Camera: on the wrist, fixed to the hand. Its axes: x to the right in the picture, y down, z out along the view.
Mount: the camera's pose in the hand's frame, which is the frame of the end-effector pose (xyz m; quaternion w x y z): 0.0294 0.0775 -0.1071 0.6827 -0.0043 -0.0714 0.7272
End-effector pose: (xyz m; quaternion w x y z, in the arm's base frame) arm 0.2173 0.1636 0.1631 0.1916 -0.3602 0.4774 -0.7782
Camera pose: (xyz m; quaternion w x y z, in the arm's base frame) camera 0.1145 0.1730 0.0754 0.7293 0.0449 0.5775 -0.3642
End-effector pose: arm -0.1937 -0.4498 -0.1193 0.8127 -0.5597 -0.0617 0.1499
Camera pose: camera -0.1507 -0.5106 -0.2324 0.4390 -0.4198 0.3062 0.7330
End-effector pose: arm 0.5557 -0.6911 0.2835 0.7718 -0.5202 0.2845 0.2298
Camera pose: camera 0.5054 -0.7620 0.1797 0.3779 -0.1352 0.5164 0.7565
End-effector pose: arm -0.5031 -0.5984 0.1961 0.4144 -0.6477 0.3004 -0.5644
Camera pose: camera -0.5966 -0.6817 0.1445 0.7120 -0.2658 0.6489 -0.0364
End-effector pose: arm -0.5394 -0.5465 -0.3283 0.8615 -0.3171 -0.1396 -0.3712
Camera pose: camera -0.4623 -0.5918 -0.4300 0.8467 -0.3482 0.0754 0.3951
